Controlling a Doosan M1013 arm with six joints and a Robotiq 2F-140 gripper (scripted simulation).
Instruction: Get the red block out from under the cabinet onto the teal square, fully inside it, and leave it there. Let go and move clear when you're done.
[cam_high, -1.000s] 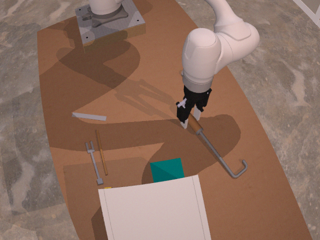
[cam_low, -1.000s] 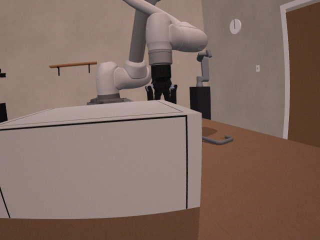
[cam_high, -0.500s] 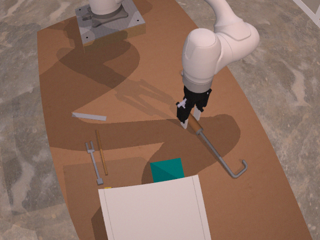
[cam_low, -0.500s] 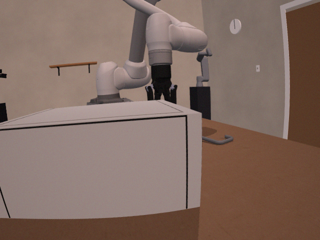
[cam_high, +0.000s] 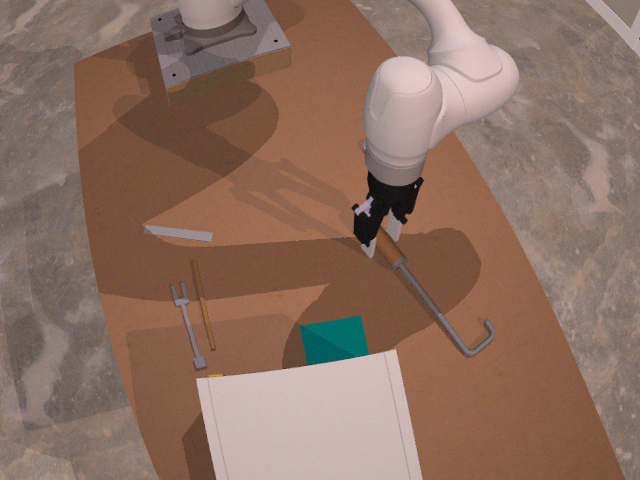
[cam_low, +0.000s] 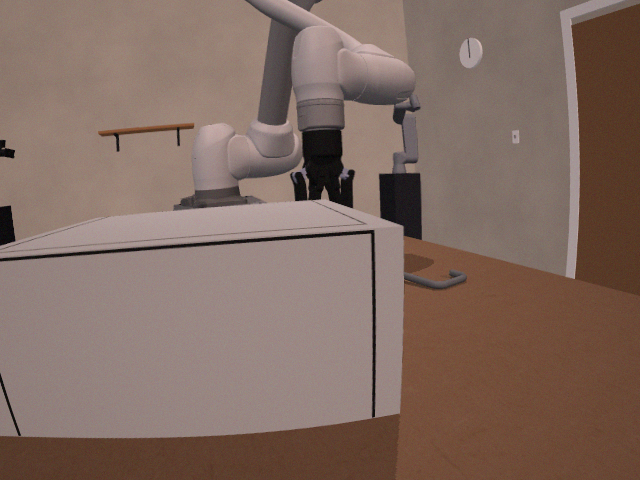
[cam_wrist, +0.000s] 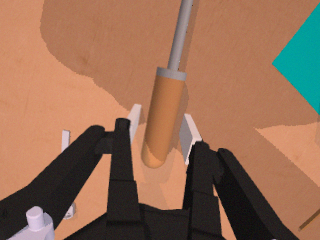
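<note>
Now: hand 110 mm short of the long hook tool, 60 mm to the right of it and 20 mm above it. Also, from my hand: grey spoon 170 mm behind, 80 mm to the left, 30 mm below; then thin wooden stick 340 mm to the right, 30 mm below; then teal square 160 mm ahead, 150 mm to the right, 30 mm below.
</note>
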